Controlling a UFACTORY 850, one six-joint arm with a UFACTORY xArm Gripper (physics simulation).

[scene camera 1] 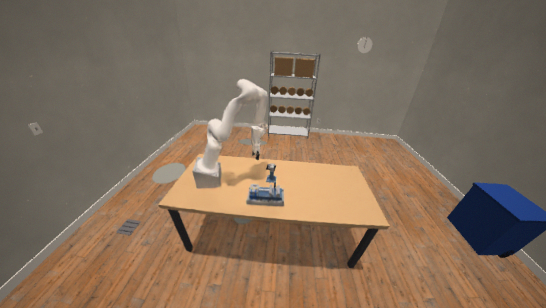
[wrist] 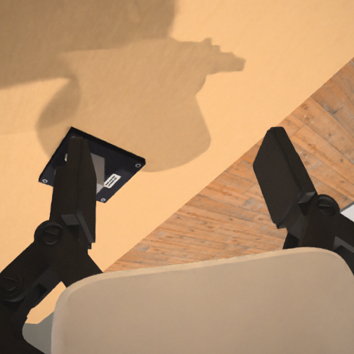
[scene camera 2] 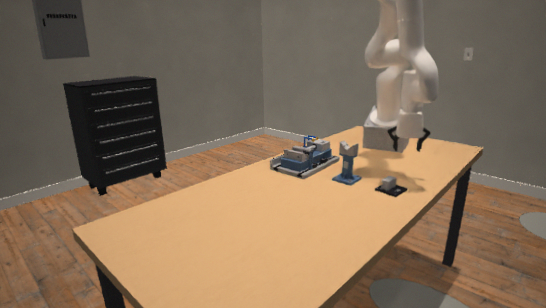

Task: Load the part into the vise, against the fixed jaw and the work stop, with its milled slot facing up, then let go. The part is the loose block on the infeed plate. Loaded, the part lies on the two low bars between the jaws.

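The part, a small grey block [scene camera 2: 388,183] [wrist: 99,165], sits on the dark infeed plate [scene camera 2: 399,190] [wrist: 121,169]. In the wrist view the left finger hides much of it, and its milled slot cannot be made out. My gripper [scene camera 1: 255,156] [scene camera 2: 408,149] [wrist: 178,150] is open and empty, above the table and higher than the part. In the wrist view the part and plate lie under the left finger, not midway between the fingers. The blue and grey vise [scene camera 1: 266,194] [scene camera 2: 296,163] stands on the table; its low bars cannot be made out.
A blue stand with a V-shaped grey top [scene camera 1: 271,173] [scene camera 2: 347,165] rises between the vise and the infeed plate. The arm's grey base block [scene camera 1: 207,177] [scene camera 2: 375,136] stands on the wooden table [scene camera 1: 330,200] [scene camera 2: 225,220]. The table's edge runs close to the infeed plate.
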